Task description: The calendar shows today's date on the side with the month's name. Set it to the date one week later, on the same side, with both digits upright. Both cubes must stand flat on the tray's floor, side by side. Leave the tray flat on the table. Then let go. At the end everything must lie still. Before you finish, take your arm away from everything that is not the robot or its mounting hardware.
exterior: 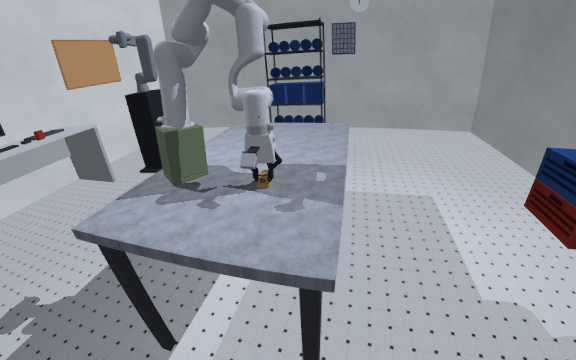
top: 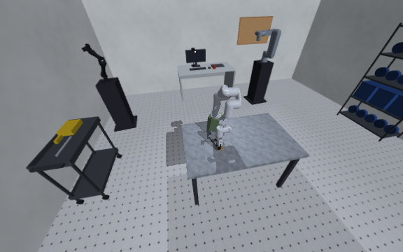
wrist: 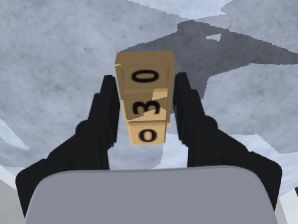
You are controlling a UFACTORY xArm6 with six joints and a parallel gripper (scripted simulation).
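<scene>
My hand is 20 mm to the right of the tray and 30 mm above it.
</scene>
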